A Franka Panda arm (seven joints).
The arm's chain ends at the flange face. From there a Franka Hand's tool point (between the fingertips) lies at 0.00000 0.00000 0.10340 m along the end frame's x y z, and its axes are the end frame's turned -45 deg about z.
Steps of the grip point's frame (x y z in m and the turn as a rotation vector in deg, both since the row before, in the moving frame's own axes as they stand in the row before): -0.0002 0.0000 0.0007 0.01 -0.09 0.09; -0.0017 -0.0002 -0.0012 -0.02 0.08 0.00; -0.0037 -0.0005 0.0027 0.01 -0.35 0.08; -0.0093 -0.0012 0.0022 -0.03 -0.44 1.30; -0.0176 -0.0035 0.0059 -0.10 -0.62 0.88; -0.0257 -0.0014 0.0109 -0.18 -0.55 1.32; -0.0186 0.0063 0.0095 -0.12 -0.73 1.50; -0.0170 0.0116 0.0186 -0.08 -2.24 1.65; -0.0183 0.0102 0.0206 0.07 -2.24 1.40
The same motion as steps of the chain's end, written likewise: 0.0000 0.0000 0.0007 -0.06 -0.07 0.09; -0.0015 0.0011 -0.0012 0.04 0.07 0.00; -0.0025 0.0018 0.0027 -0.24 -0.25 0.08; -0.0069 0.0051 0.0022 -0.33 -0.29 1.30; -0.0142 0.0091 0.0059 -0.51 -0.37 0.88; -0.0187 0.0163 0.0109 -0.52 -0.26 1.32; -0.0079 0.0165 0.0095 -0.60 -0.43 1.50; -0.0010 0.0173 0.0187 -1.64 -1.53 1.65; -0.0027 0.0174 0.0207 -1.53 -1.63 1.40
